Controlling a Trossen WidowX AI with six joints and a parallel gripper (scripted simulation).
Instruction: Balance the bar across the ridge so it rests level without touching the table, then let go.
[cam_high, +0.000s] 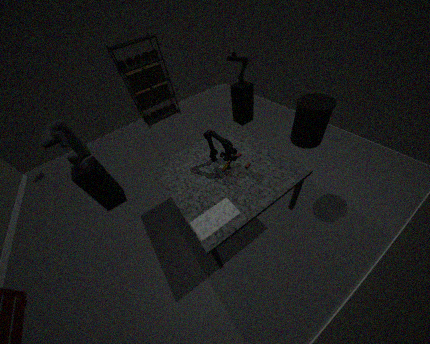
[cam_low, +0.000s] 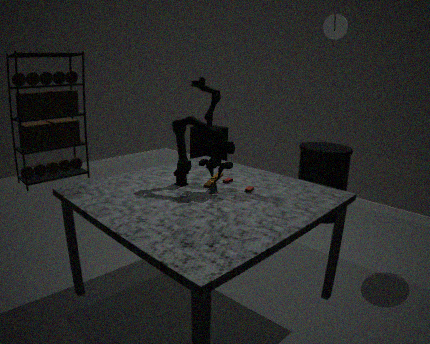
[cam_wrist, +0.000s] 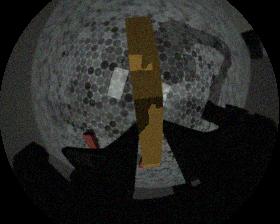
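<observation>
My gripper tip is 30 mm to the left of the yellow bar and 10 mm short of it.
</observation>
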